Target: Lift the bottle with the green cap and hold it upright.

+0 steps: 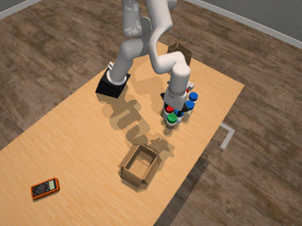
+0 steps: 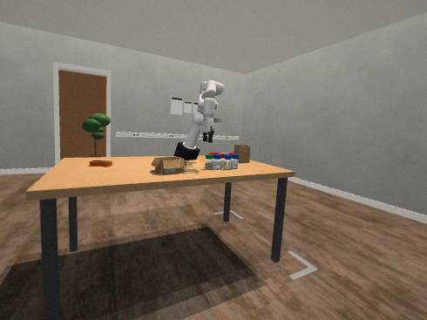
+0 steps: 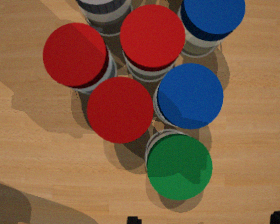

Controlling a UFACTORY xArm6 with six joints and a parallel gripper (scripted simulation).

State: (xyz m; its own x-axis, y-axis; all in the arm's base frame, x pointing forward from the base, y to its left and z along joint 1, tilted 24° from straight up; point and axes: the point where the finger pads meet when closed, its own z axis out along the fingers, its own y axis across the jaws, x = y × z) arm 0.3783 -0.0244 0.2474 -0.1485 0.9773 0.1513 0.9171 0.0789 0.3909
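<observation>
My hand is 160 mm above the blue-capped bottle, 80 mm to the right of it and 10 mm past it. Also, from my hand: orange multimeter 700 mm to the right, 200 mm below, 180 mm behind; brown box 450 mm to the left, 330 mm behind, 150 mm below; red-capped bottle 160 mm below, 60 mm to the left, 60 mm behind.
</observation>
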